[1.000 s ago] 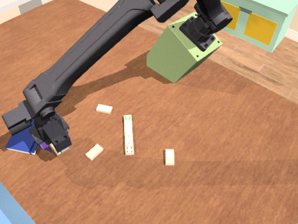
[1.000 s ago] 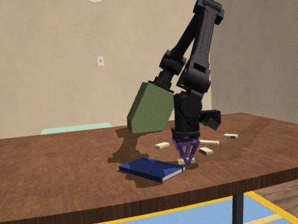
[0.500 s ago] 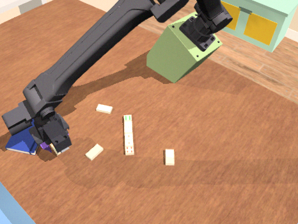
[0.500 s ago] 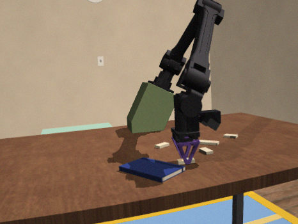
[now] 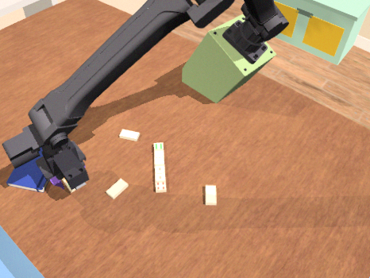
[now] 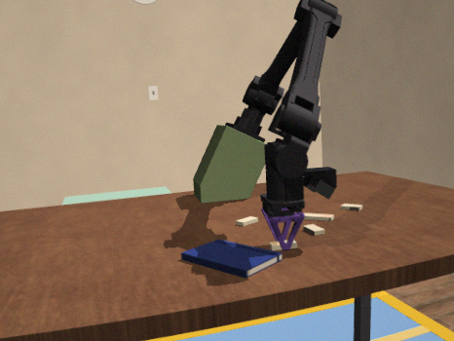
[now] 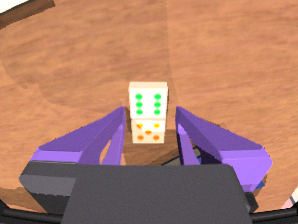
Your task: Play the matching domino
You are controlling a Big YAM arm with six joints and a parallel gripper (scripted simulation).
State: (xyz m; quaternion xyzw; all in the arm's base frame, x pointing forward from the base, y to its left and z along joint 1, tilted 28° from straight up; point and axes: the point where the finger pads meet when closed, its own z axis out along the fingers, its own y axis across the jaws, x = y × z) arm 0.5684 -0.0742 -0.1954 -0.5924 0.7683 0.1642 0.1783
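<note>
The book lies 1 cm ahead of my hand and 12 cm to the right of it.
</note>
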